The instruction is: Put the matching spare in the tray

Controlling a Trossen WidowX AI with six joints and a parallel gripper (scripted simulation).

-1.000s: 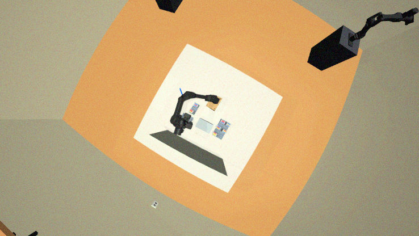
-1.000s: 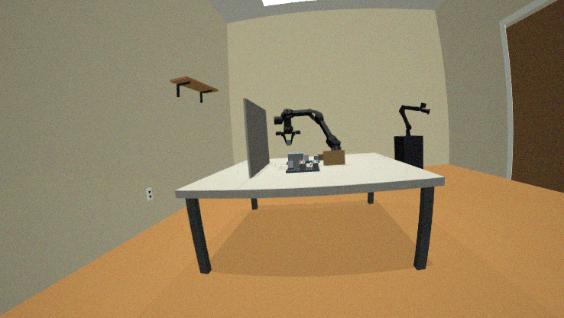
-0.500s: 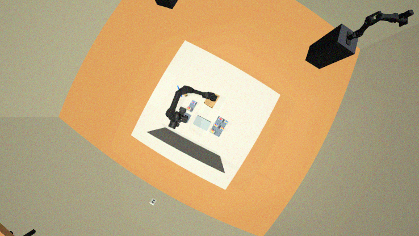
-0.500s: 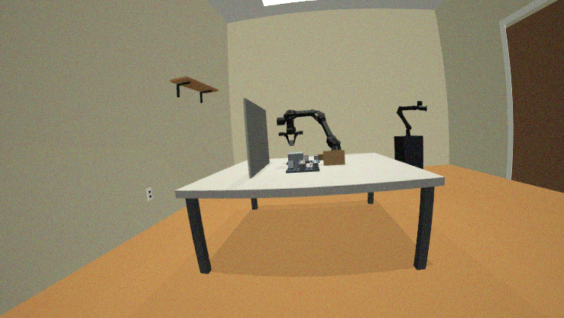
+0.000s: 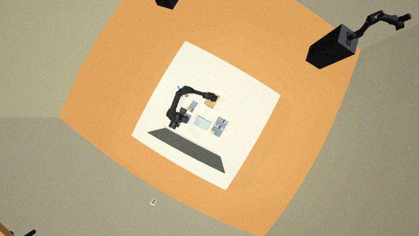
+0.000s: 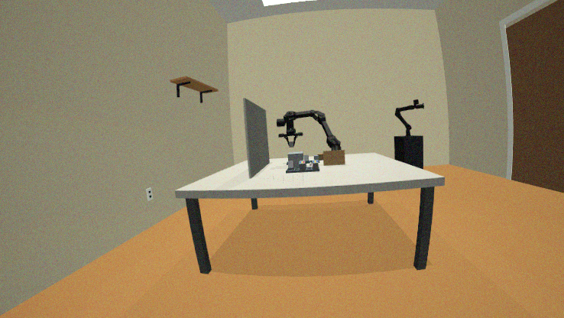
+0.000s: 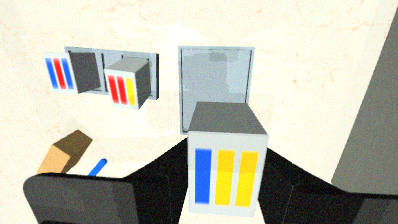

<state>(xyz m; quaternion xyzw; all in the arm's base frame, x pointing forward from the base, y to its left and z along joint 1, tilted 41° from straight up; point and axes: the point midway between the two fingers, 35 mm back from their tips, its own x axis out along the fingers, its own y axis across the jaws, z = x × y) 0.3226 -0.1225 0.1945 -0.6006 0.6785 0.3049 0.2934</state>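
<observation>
The pale blue-grey tray is 13 cm below my gripper tip. Also, from my gripper tip: brown box 24 cm behind, 10 cm to the right, 11 cm below; tall grey panel 22 cm ahead, 20 cm to the left, 9 cm above; grey spare block 2 cm above.
</observation>
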